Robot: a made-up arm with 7 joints. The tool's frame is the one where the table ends. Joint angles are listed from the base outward.
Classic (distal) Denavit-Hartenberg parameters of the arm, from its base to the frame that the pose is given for. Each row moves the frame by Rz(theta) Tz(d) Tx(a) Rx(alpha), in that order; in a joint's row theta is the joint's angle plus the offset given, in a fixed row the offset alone. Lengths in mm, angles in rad.
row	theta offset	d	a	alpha
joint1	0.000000	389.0	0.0	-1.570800
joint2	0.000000	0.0	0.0	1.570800
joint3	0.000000	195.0	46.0	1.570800
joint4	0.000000	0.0	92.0	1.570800
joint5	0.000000	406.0	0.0	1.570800
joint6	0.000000	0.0	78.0	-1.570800
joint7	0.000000	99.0	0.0	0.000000
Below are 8 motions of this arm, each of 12 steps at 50 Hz.
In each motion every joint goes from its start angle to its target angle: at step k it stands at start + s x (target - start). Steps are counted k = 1, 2, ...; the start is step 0. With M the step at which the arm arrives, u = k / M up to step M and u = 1 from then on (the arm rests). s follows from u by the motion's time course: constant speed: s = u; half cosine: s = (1 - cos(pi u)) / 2; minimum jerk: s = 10 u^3 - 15 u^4 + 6 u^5.
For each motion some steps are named. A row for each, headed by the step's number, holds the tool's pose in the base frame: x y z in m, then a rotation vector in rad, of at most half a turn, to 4 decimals.
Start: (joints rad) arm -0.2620 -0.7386 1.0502 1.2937 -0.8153 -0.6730 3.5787
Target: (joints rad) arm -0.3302 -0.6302 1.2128 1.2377 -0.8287 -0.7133 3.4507
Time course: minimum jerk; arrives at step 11
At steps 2, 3, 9, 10, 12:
2: 0.0950 0.4821 0.6868 -1.3428 0.4269 0.2544
3: 0.0973 0.4840 0.6809 -1.3543 0.4287 0.2566
9: 0.1129 0.4989 0.6249 -1.4600 0.4359 0.2902
10: 0.1133 0.4994 0.6224 -1.4646 0.4358 0.2923
12: 0.1134 0.4995 0.6220 -1.4654 0.4357 0.2926

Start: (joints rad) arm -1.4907 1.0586 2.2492 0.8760 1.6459 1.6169 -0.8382
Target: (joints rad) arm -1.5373 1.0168 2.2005 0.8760 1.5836 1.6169 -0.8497
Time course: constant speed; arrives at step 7
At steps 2, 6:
2: 0.2970 0.2396 0.6950 -0.3625 -0.6812 0.1198
6: 0.3114 0.2363 0.6796 -0.4189 -0.6788 0.0867

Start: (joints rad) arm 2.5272 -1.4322 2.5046 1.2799 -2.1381 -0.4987 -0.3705
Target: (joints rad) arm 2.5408 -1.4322 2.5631 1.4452 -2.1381 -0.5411 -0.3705
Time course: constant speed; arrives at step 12
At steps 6, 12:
6: 0.0428 -0.2758 -0.0516 -1.8649 -2.1277 0.2093
12: 0.0835 -0.2856 -0.0537 -1.8478 -2.2249 0.1547

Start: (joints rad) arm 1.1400 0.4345 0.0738 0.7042 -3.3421 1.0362 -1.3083
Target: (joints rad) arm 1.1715 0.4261 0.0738 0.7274 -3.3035 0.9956 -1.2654
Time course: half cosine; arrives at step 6
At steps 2, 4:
2: 0.1218 0.3790 0.0808 -1.7942 0.3909 0.0507
4: 0.1187 0.3849 0.0841 -1.7933 0.4159 0.0654

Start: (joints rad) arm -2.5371 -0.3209 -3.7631 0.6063 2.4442 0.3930 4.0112
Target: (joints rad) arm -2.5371 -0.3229 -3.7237 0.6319 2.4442 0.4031 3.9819
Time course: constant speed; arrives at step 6
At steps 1, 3, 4, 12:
1: 0.3371 -0.0709 0.1001 -2.8618 0.0670 -0.9305
3: 0.3415 -0.0651 0.1009 -2.8524 0.0329 -0.9391
4: 0.3436 -0.0622 0.1013 -2.8475 0.0160 -0.9434
12: 0.3478 -0.0562 0.1022 -2.8373 -0.0177 -0.9519

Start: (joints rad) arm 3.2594 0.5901 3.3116 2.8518 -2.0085 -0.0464 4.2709
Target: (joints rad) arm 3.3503 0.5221 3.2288 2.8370 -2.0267 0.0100 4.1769
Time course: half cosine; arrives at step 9
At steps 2, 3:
2: -0.2885 0.0583 1.0341 0.0438 -0.2964 -0.6183
3: -0.2816 0.0539 1.0382 0.0543 -0.2823 -0.6301

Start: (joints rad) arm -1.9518 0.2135 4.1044 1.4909 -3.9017 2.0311 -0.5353
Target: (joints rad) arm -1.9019 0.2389 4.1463 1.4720 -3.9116 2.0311 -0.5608
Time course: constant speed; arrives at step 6
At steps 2, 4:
2: -0.3809 0.2792 0.7640 0.2931 -1.1552 1.6645
4: -0.3918 0.2661 0.7606 0.3083 -1.1653 1.6842

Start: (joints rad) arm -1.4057 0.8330 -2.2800 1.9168 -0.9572 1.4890 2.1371
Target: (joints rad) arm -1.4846 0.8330 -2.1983 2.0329 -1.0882 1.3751 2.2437
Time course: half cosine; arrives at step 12
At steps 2, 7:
2: -0.3168 -0.0961 0.9393 -1.3156 -0.0449 -0.3553
7: -0.3231 -0.1277 0.9475 -1.1767 -0.0109 -0.2961

